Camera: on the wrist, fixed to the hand. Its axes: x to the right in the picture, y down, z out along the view.
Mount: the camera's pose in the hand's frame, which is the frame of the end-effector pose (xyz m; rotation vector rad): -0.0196 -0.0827 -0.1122 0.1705 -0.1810 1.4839
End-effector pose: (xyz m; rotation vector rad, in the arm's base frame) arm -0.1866 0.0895 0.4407 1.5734 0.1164 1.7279
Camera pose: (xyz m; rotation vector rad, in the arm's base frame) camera -0.2473 0.1824 0.3541 -1.5758 1.0059 -1.9524
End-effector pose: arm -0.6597 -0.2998 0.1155 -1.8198 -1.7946 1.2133
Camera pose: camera -0.6296 -0.2668 0.2490 2.3792 0.0263 -1.4596
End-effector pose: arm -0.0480 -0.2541 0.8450 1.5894 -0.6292 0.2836
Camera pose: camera 0.0020 -0.1397 0.7800 1.0140 -1.8911 1.2969
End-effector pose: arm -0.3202 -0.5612 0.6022 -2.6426 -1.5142 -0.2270
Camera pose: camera -0.4109 -0.5528 0.7095 -2.8469 0.6225 0.2491
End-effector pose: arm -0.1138 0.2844 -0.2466 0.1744 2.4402 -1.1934
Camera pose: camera -0.1549 0.3214 -0.1172 1.4881 1.3196 -0.5923
